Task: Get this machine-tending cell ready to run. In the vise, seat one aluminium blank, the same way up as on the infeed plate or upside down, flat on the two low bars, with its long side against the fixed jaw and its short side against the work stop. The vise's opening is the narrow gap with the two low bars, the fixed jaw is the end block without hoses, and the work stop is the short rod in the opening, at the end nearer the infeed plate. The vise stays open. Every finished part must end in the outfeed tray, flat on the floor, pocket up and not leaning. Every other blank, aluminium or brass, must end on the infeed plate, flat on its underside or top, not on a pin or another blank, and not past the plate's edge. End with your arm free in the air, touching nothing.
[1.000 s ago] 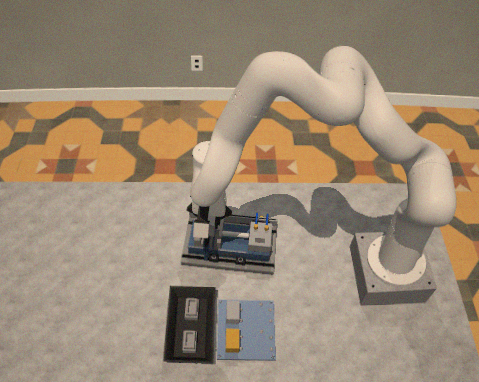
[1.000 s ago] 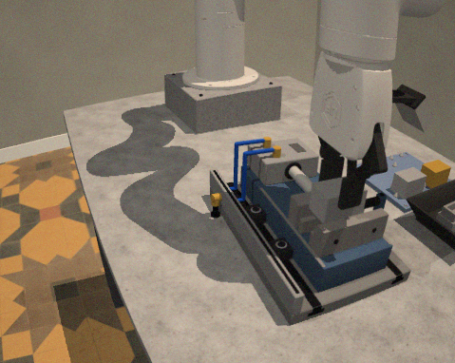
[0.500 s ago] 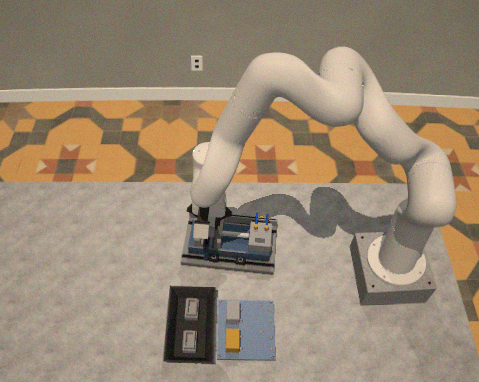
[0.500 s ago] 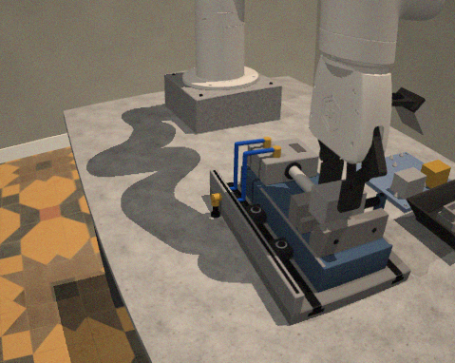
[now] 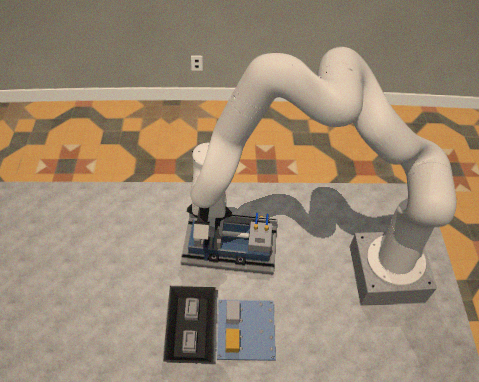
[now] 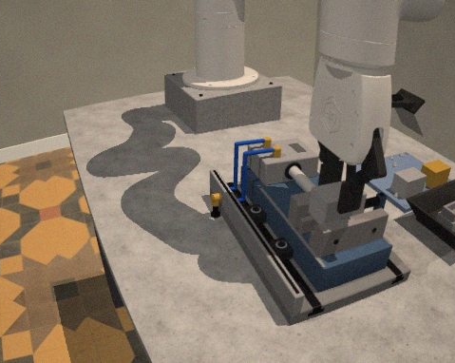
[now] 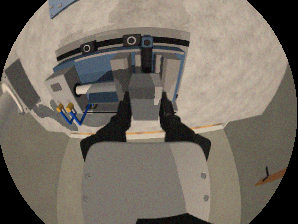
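Now: the fixed jaw 50 mm below my hand and 30 mm ahead of it. From my hand the other things lie so: vise: 80 mm below, 70 mm behind, 20 mm to the left; grey rail: 90 mm below, 80 mm behind, 70 mm to the right; work stop: 50 mm to the left, 30 mm below, 10 mm ahead.
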